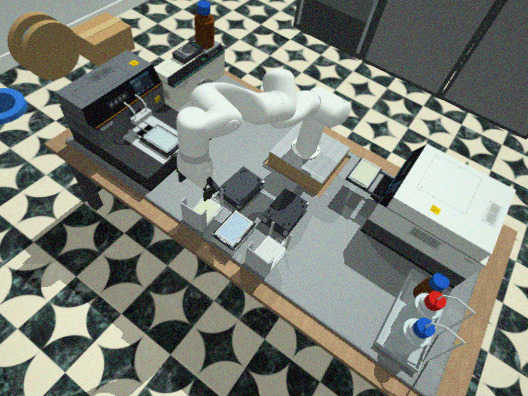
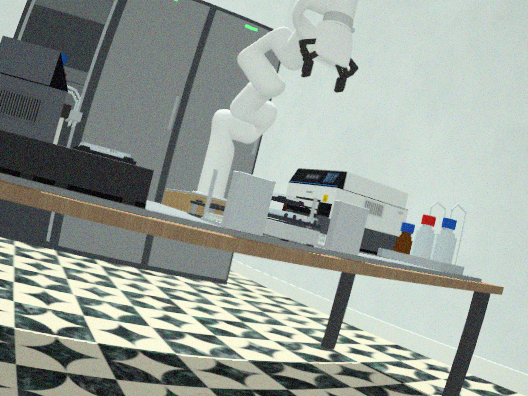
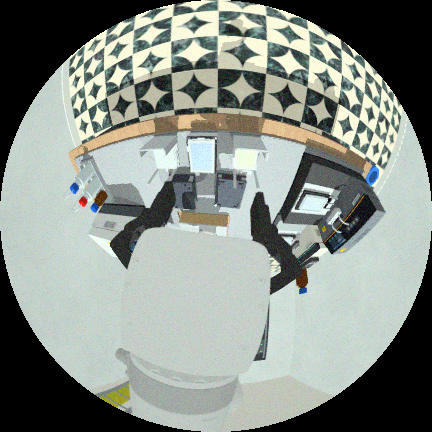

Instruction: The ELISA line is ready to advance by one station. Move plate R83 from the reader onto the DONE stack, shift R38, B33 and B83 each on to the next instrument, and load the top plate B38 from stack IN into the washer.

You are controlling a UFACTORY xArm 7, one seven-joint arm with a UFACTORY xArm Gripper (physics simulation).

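Frame: origin at the arm's base, x ahead, y left, z up, level; millimetres.
Where they show: gripper, fingertip midpoint: (image 1: pixel 195 188) (image 2: pixel 322 84) (image 3: pixel 212 194); arm's base, link origin: (image 1: pixel 305 148).
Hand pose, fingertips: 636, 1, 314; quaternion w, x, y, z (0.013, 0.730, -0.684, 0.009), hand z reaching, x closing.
Note:
Each offset is from my fingertips to the centre of the thing, as dx, dy, dz. "*": to the spot under its first point.
My gripper (image 1: pixel 195 184) (image 2: pixel 323 83) (image 3: pixel 212 194) is open and empty, high above the bench. A pale-yellow plate @[-109, -95, -361] (image 1: pixel 206 208) (image 3: pixel 245 158) sits in the left stack holder @[-122, -95, -312] (image 2: pixel 249 202). A white plate @[-145, +208, -348] (image 1: pixel 270 250) (image 3: pixel 165 159) sits in the right stack holder @[-157, +207, -312] (image 2: pixel 346 227). A blue plate @[-123, +57, -314] (image 1: pixel 234 228) (image 3: pixel 202 154) lies between them. A pale plate @[-197, -430, -272] (image 1: pixel 161 137) (image 3: pixel 314 201) lies on the carriage of the black instrument with tubes. Another pale-yellow plate @[-656, +278, -245] (image 1: pixel 366 172) lies at the white instrument @[-689, +583, -240] (image 1: pixel 450 185) (image 2: pixel 370 195). Plate codes cannot be read.
Two dark square units @[* -296, -62, -335] (image 1: pixel 242 186) @[* -318, +152, -315] (image 1: pixel 286 212) stand behind the stacks, in front of the arm's wooden base (image 1: pixel 295 176). A bottle tray @[-336, +748, -252] (image 1: pixel 395 320) with capped bottles is at the right. A cream instrument @[-559, -547, -170] (image 1: pixel 192 75) is at the back left. A pale flat object @[-568, -469, -302] (image 3: pixel 287 237) shows partly behind a finger.

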